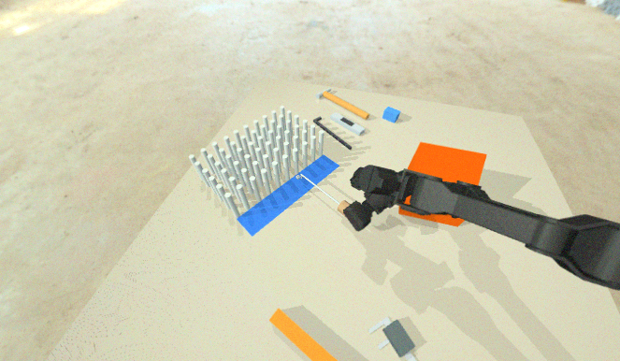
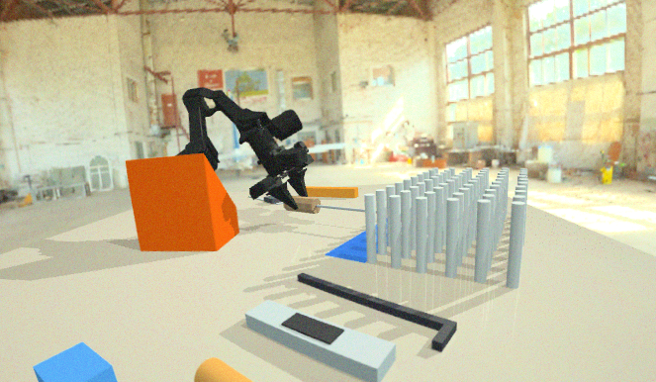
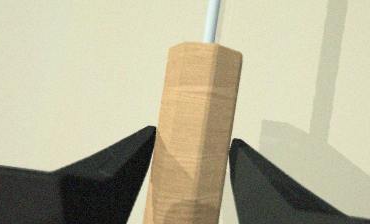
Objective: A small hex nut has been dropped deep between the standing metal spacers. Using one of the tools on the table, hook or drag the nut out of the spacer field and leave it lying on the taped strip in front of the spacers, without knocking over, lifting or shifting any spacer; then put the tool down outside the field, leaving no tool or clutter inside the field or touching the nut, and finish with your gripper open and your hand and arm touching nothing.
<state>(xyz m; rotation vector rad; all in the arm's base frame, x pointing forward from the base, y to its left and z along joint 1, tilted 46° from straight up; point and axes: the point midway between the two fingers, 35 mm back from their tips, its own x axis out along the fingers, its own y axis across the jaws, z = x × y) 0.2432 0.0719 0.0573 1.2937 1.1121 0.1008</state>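
My gripper tip is 55 cm to the left of the blue cube, 12 cm past it and 2 cm above it. The rest, counted from my gripper tip: orange bar (33 cm to the left, 5 cm ahead, 3 cm below); then blue taped strip (20 cm ahead, 8 cm to the right, 4 cm below); then grey block (46 cm to the right, 6 cm ahead, 3 cm below).
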